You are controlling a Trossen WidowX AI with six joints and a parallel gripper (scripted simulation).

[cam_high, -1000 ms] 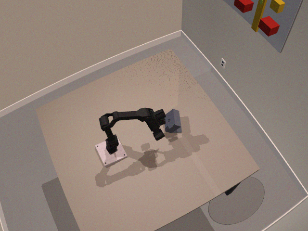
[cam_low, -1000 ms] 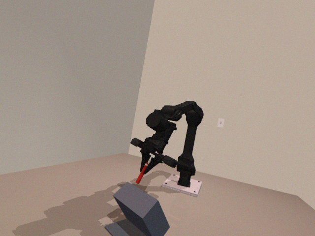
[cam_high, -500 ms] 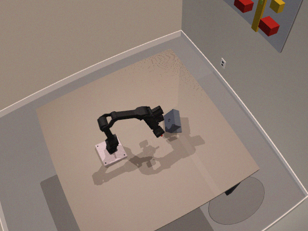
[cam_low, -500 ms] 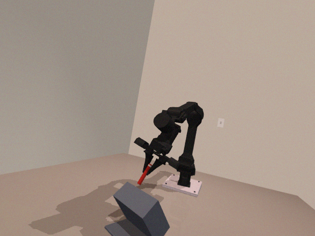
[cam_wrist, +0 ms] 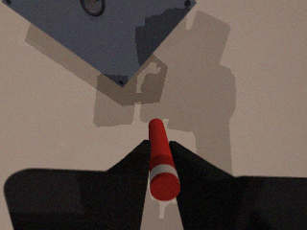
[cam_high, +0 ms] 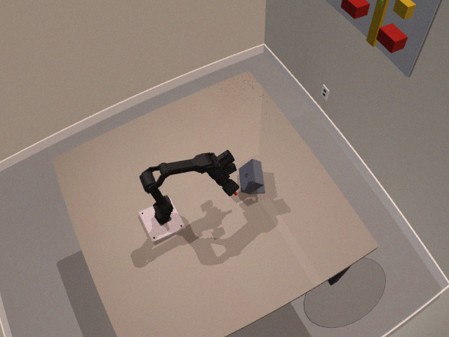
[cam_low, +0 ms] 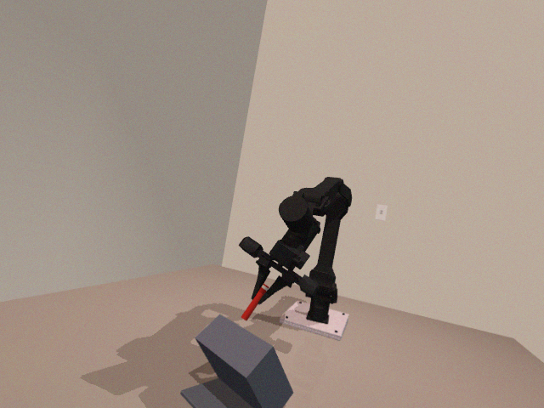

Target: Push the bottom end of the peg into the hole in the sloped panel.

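The sloped panel lies 13 cm ahead of my gripper tip, 3 cm to the left of it and 6 cm below it. The rest, counted from my gripper tip: red peg: 1 cm behind, 1 cm to the left, 1 cm above; then blue-grey foot: 15 cm ahead, 2 cm to the left, 12 cm below.
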